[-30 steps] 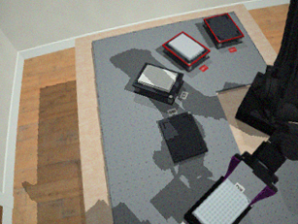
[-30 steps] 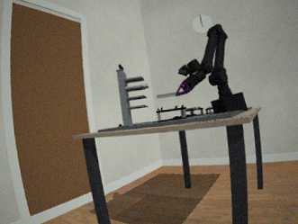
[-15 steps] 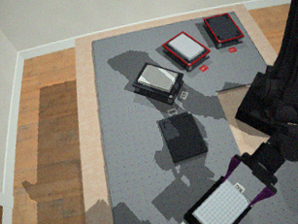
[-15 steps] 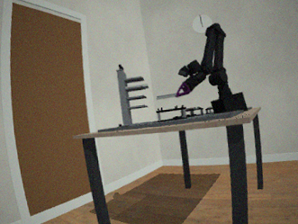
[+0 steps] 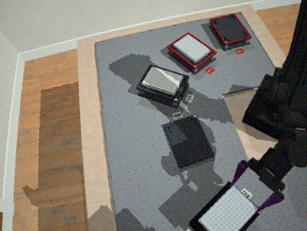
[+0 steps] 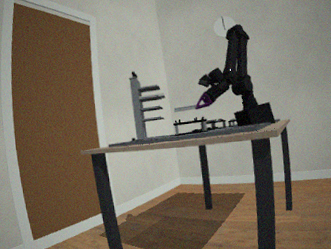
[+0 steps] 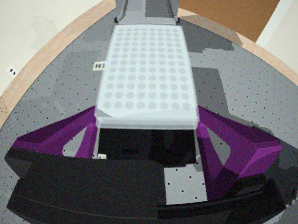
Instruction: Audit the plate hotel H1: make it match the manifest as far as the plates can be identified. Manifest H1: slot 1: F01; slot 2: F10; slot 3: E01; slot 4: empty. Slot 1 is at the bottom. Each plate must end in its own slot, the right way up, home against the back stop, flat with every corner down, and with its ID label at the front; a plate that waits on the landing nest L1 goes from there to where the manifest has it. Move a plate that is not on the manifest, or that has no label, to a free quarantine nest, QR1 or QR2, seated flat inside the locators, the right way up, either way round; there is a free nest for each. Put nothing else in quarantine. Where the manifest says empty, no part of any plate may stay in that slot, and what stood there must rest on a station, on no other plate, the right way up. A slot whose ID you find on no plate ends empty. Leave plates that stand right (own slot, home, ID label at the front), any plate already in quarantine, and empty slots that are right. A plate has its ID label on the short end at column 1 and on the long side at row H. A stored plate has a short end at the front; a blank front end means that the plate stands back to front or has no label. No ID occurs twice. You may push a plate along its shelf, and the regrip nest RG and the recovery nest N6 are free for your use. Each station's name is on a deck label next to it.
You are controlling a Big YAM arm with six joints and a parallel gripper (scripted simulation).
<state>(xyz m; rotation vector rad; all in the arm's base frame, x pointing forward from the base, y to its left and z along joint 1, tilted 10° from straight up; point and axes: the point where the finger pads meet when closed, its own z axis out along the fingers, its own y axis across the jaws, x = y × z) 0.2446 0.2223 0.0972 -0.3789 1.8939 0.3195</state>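
The black nest lies 5 cm ahead of my hand, 2 cm to the left of it and 7 cm below it. The rest, counted from my hand: plate hotel: 27 cm ahead, 12 cm to the left, 2 cm above; then L1 label: 2 cm behind, 41 cm to the right, 13 cm below; then H1 deck label: 11 cm ahead, 16 cm to the left, 13 cm below.
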